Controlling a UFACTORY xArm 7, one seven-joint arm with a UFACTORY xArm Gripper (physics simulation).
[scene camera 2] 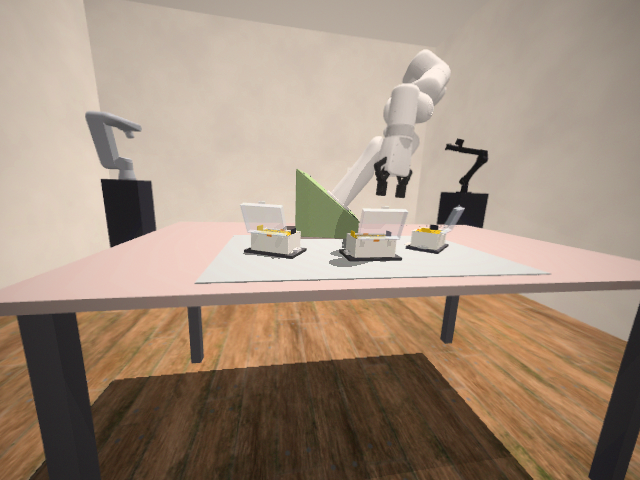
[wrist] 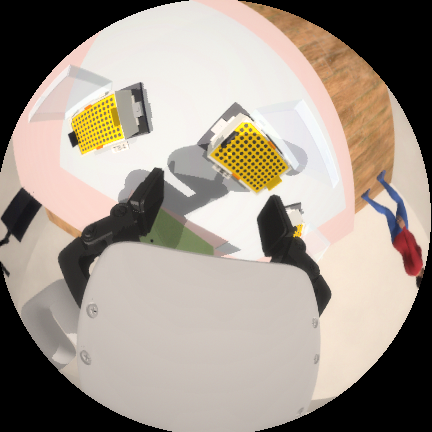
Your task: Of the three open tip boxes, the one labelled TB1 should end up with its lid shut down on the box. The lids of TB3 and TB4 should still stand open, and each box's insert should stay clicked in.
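Frame: origin at the arm's base, x ahead, y left, z up, level; centimetres.
Seen in the pictures: gripper, fingertip midpoint: (scene camera 2: 390, 196) (wrist: 215, 194); arm's base, origin of the base link: (scene camera 2: 337, 201).
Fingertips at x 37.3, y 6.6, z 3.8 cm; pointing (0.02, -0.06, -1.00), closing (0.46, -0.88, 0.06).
Note:
Pixels of each thing's middle, then the offset from my fingertips to it. "pt": a spot on its surface instead. Level surfaces: height alone.
- middle box, body centre: (wrist: 244, 158) (scene camera 2: 368, 244) dx +1.3, dy -6.2, dz -14.1 cm
- scene view's left box, surface spot: (scene camera 2: 275, 244) pt dx +0.7, dy -33.7, dz -14.2 cm
- pale mat, its level: dz -17.4 cm
- pink table, its level: dz -17.7 cm
Three white boxes with yellow inserts and clear lids standing open. The box (scene camera 2: 428, 240) (wrist: 129, 114) on the right in the scene view, upper left in the wrist view, has a label that seems to read TB4; its lid (scene camera 2: 455, 219) (wrist: 70, 96) is tilted back. The middle box (scene camera 2: 371, 249) (wrist: 219, 126) has its lid (scene camera 2: 383, 221) (wrist: 312, 145) up; its label is too small to read. The scene view's left box (scene camera 2: 275, 244) (wrist: 295, 215), partly behind a finger in the wrist view, also has its lid (scene camera 2: 264, 217) raised; its label is unreadable. My gripper (scene camera 2: 391, 194) (wrist: 215, 194) is open, empty, high above the boxes.
The boxes stand on dark bases on a pale mat (scene camera 2: 248, 271) (wrist: 190, 55) on the pink table (scene camera 2: 139, 266). A green wedge (scene camera 2: 315, 211) (wrist: 175, 234) rises behind them. A grey arm (scene camera 2: 105, 142) and a black arm (scene camera 2: 474, 151) stand beyond the table.

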